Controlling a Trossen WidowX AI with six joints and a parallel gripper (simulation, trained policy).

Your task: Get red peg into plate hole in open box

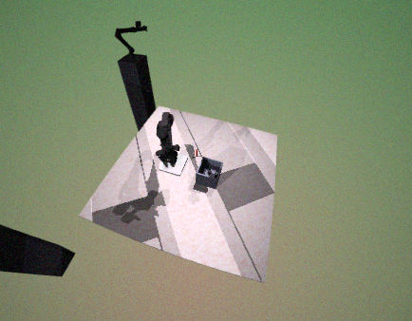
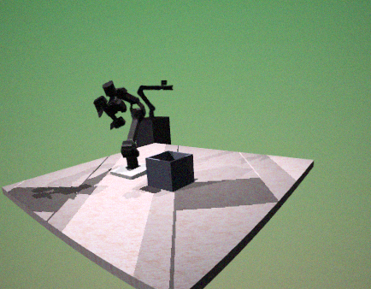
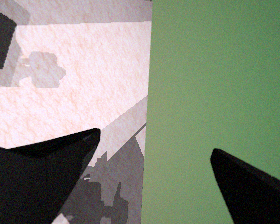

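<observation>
The red peg is 5 cm ahead of my gripper tip, 37 cm to the left of it and 27 cm below it. The rest, counted from my gripper tip: plate 21 cm ahead, 19 cm to the left, 27 cm below.
</observation>
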